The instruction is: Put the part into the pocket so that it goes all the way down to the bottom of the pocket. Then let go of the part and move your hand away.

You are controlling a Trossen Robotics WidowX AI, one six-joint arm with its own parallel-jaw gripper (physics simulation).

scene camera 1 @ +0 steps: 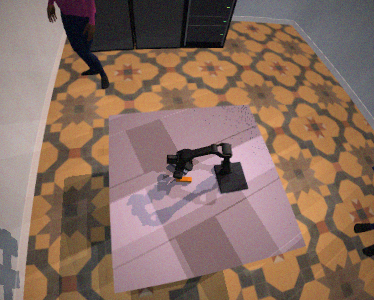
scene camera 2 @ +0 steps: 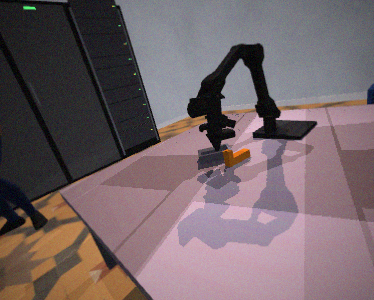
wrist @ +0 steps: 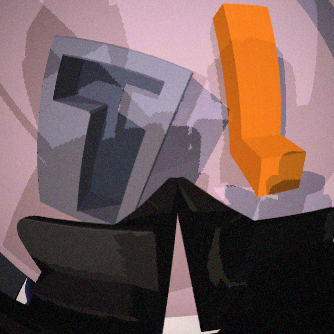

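Pixels of known places: gripper, fingertip midpoint: (scene camera 1: 178, 169) (scene camera 2: 217, 151) (wrist: 175, 184); arm's base, origin of the base link: (scene camera 1: 224, 170) (scene camera 2: 269, 128).
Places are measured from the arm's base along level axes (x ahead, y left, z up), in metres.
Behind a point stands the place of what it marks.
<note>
The orange L-shaped part (scene camera 1: 185, 179) @(z 0.006, x 0.309, y -0.034 m) (scene camera 2: 237, 157) @(z 0.000, x 0.334, y -0.035 m) (wrist: 255, 85) @(z 0.006, x 0.313, y -0.045 m) lies on the table beside the grey block, outside its pocket. The grey block (scene camera 2: 210, 160) @(z -0.014, x 0.343, y -0.153 m) (wrist: 62, 135) @(z 0.012, x 0.272, y -0.165 m) has an empty pocket with a wide end and a long narrow arm, seen in the wrist view. In scene camera 1 the arm hides most of the block. My gripper (scene camera 2: 217, 149) @(z 0.026, x 0.335, y -0.116 m) (wrist: 175, 184) @(z 0.026, x 0.335, y -0.116 m) is shut and empty. Its fingertips are low, at the near edge of the block in the wrist view, between the block and the part. In scene camera 1 the fingertips are hard to make out.
The arm's base plate (scene camera 1: 231, 177) @(z -0.004, x -0.027, y 0.065 m) (scene camera 2: 285, 129) @(z -0.005, x 0.008, y 0.071 m) stands on the pink table (scene camera 1: 135, 265) @(z -0.023, x 0.797, y 0.378 m) (scene camera 2: 330, 250) @(z -0.024, x 0.653, y 0.264 m), to the right of the part. Dark cabinets (scene camera 1: 157, 25) (scene camera 2: 40, 90) and a person (scene camera 1: 79, 30) are beyond the table. The arm's shadow falls across the tabletop.
</note>
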